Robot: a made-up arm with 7 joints.
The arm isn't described. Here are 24 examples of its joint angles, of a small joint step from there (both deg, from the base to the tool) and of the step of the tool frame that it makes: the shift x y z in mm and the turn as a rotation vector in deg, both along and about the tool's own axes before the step.
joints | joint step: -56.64 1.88 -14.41 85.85 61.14 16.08 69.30 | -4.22 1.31 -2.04 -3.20 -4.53 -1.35 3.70
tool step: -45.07 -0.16 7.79 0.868 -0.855 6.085
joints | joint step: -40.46 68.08 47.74 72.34 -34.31 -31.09 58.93 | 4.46 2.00 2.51 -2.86 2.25 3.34 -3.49
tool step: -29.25 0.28 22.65 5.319 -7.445 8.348
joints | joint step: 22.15 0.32 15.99 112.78 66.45 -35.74 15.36 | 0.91 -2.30 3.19 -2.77 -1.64 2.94 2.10
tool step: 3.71 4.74 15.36 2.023 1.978 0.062
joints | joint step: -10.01 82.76 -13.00 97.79 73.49 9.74 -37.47 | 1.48 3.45 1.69 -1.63 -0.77 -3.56 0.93
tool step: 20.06 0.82 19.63 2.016 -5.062 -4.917
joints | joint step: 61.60 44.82 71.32 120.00 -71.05 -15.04 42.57 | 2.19 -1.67 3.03 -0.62 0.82 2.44 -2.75
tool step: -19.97 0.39 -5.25 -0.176 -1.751 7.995
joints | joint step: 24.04 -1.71 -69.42 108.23 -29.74 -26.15 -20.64 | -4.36 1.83 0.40 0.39 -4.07 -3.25 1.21
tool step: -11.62 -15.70 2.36 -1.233 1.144 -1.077
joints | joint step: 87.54 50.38 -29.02 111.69 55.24 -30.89 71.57 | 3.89 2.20 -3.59 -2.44 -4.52 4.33 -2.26
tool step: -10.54 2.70 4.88 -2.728 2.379 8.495
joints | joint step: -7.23 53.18 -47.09 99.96 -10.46 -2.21 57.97 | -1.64 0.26 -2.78 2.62 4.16 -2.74 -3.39
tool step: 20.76 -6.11 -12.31 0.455 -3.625 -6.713
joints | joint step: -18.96 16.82 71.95 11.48 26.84 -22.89 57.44 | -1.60 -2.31 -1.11 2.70 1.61 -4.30 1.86
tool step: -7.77 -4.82 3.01 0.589 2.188 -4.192
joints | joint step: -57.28 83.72 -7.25 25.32 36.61 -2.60 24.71 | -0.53 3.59 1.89 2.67 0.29 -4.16 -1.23
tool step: 18.27 -9.96 28.10 4.157 -2.978 -7.072
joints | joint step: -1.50 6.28 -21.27 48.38 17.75 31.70 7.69 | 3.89 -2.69 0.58 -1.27 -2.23 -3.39 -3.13
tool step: 20.97 -23.83 0.65 3.068 -3.445 -5.463
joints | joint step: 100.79 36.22 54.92 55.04 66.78 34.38 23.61 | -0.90 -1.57 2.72 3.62 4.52 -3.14 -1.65
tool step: -1.29 -13.83 4.89 -3.347 -4.011 -5.240
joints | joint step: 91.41 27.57 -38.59 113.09 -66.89 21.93 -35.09 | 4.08 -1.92 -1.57 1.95 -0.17 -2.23 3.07
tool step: 21.94 19.12 3.11 0.242 -5.320 -0.409
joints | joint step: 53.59 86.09 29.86 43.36 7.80 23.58 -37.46 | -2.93 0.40 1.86 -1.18 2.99 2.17 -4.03
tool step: -3.35 5.24 -0.74 3.139 1.341 3.404
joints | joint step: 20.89 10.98 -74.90 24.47 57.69 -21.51 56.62 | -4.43 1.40 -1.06 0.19 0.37 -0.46 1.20
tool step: -37.06 3.97 -20.51 -3.209 -0.859 3.249
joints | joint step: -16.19 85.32 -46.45 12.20 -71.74 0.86 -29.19 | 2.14 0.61 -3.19 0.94 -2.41 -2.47 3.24
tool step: -1.64 3.24 -1.40 -1.269 0.451 -4.827
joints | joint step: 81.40 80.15 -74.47 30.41 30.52 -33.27 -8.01 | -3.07 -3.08 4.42 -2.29 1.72 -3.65 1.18
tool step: 2.49 -6.42 -11.91 -1.833 -4.703 -0.632
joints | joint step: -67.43 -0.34 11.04 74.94 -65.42 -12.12 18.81 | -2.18 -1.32 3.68 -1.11 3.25 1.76 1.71
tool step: -21.38 -7.43 -13.54 -5.577 -1.533 6.322
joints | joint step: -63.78 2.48 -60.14 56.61 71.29 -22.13 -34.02 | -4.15 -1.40 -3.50 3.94 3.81 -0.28 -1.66
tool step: -43.50 -9.81 -7.12 -2.033 1.866 7.486
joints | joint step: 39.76 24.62 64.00 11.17 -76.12 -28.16 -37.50 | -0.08 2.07 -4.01 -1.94 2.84 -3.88 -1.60
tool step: -1.18 8.74 3.21 -0.009 -3.281 -1.963
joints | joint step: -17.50 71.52 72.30 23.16 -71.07 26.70 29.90 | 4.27 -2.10 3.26 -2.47 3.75 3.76 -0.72
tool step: 1.77 -5.90 -23.78 -11.803 -3.004 3.903
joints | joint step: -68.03 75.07 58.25 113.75 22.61 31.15 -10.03 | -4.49 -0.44 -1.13 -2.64 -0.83 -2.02 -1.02
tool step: -16.30 5.74 -24.52 -0.957 4.093 0.937
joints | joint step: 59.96 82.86 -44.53 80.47 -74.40 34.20 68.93 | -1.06 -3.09 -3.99 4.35 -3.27 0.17 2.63
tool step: 20.74 -43.80 17.61 4.932 0.866 -5.056
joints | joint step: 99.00 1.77 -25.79 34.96 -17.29 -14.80 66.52 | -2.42 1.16 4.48 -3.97 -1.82 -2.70 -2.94
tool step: -39.76 4.56 -21.06 0.771 -4.685 3.621
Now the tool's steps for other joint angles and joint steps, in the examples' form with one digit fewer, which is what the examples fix.
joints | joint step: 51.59 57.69 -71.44 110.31 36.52 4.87 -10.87 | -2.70 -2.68 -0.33 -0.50 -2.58 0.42 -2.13
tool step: -3.4 -5.8 -19.3 -0.23 -0.01 0.17
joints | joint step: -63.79 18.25 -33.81 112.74 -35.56 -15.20 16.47 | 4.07 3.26 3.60 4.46 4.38 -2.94 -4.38
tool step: 1.9 16.3 44.1 10.10 -3.47 -4.57
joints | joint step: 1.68 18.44 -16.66 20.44 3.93 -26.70 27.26 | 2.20 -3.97 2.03 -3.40 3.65 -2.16 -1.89
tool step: 13.6 -2.2 -15.4 -0.32 -8.26 -0.07
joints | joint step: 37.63 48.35 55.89 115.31 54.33 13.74 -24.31 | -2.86 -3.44 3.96 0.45 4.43 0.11 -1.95
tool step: -5.3 7.9 21.8 2.20 -3.44 5.31
